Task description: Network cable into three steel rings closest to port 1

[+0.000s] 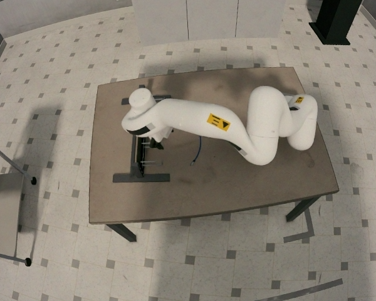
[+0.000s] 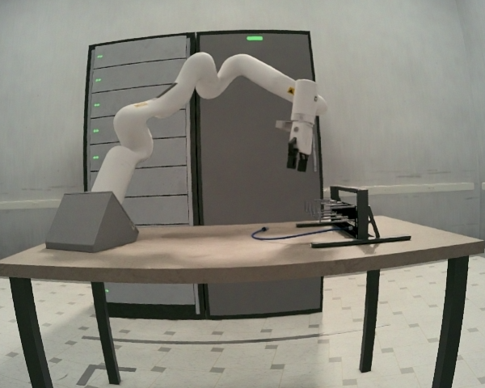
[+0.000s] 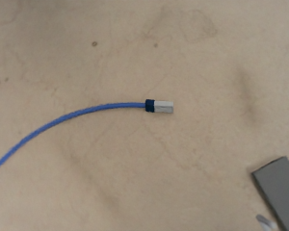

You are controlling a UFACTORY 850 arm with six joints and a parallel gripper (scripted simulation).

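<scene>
The plug lies 210 mm below my hand, 110 mm behind it and 30 mm to the left of it. Round my hand: black port rack (160 mm to the right, 140 mm below, 130 mm ahead).
</scene>
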